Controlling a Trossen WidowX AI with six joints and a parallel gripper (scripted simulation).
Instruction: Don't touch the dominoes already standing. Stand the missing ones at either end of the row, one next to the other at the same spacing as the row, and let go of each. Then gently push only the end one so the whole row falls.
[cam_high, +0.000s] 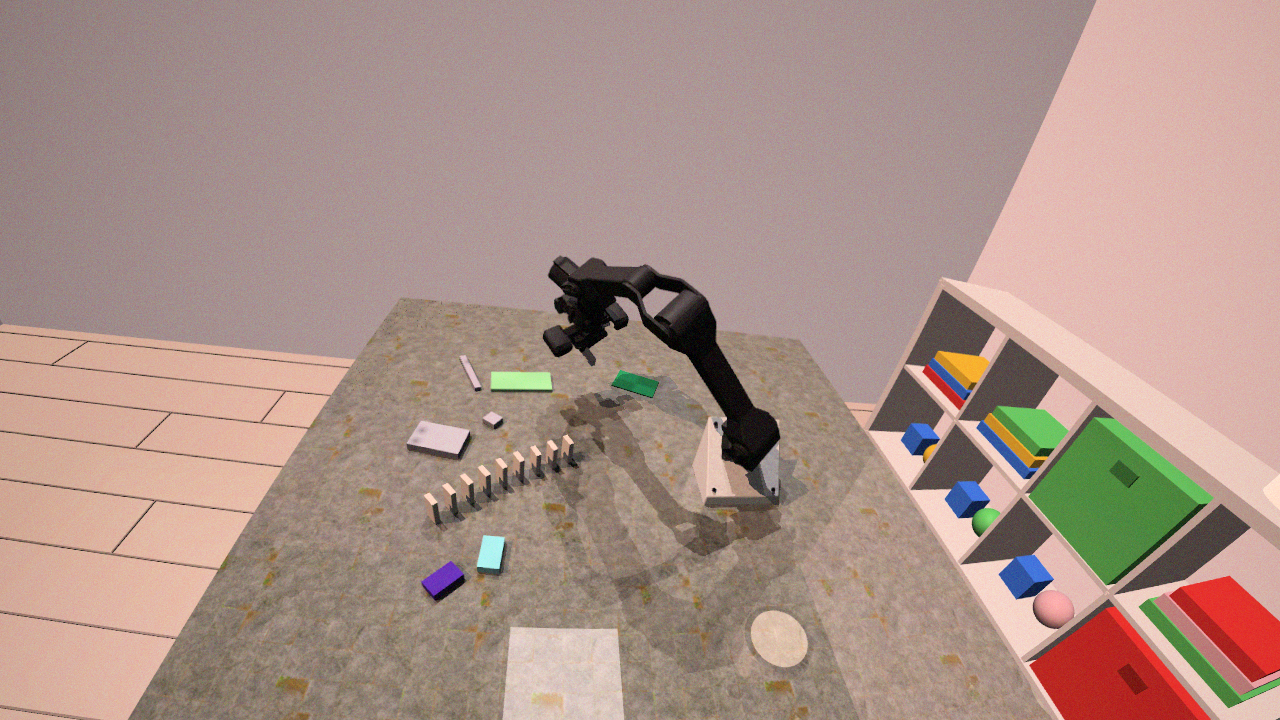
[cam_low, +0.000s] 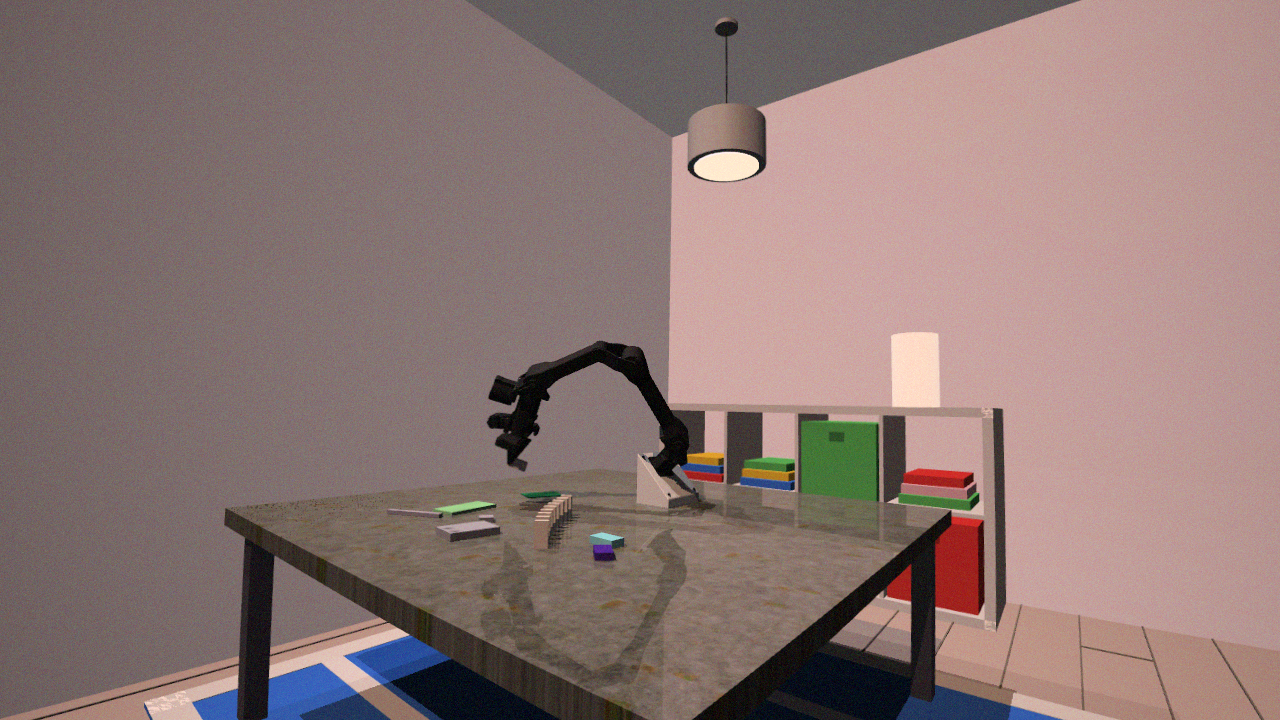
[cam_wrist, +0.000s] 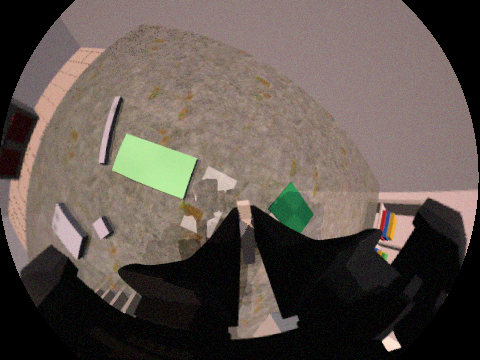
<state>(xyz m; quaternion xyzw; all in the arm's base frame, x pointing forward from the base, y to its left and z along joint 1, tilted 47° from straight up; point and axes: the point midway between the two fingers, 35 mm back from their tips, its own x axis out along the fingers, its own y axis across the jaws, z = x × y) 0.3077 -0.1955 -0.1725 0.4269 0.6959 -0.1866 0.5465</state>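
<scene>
Now: the light green plate 140 mm ahead of my gripper tip, 10 mm to the left of it and 100 mm below it. From my gripper tip the other things lie so: dark green plate: 140 mm behind, 30 mm to the right, 100 mm below; small grey cube: 180 mm ahead, 160 mm to the left, 100 mm below; thin grey bar: 260 mm ahead, 10 mm to the right, 100 mm below.
</scene>
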